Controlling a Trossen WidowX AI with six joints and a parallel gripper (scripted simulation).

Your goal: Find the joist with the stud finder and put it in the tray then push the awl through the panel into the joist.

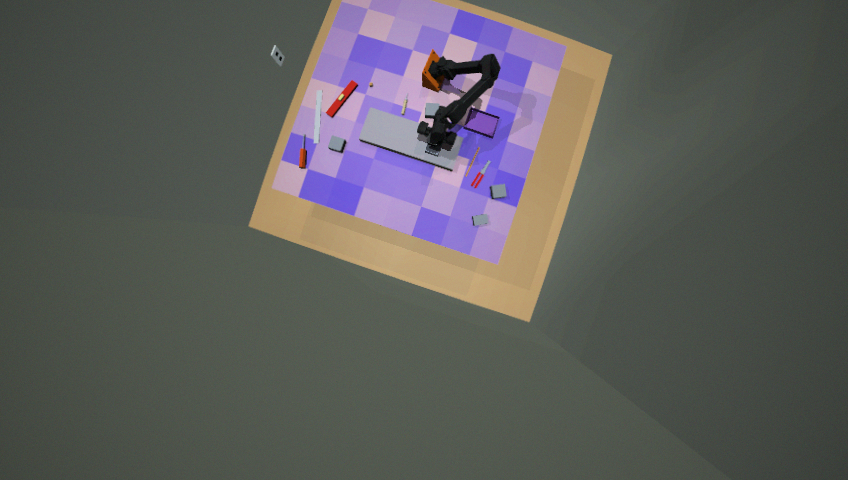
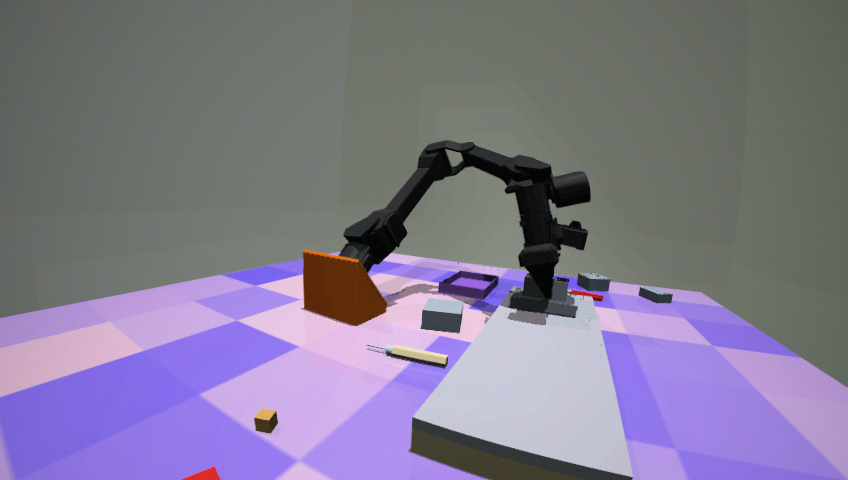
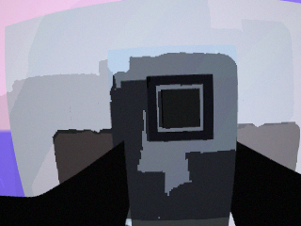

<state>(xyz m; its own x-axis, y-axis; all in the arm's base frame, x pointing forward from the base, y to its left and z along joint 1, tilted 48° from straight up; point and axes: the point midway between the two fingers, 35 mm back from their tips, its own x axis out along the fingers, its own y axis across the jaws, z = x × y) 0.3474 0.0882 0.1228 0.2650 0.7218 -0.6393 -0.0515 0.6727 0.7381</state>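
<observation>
The purple tray is 22 cm behind my gripper tip, 18 cm to the left of it and 5 cm below it. The rest, counted from my gripper tip: stud finder light (3 cm above, 2 cm ahead); then stud finder (2 cm above, 1 cm ahead); then awl (24 cm to the right, 18 cm behind, 6 cm below).
</observation>
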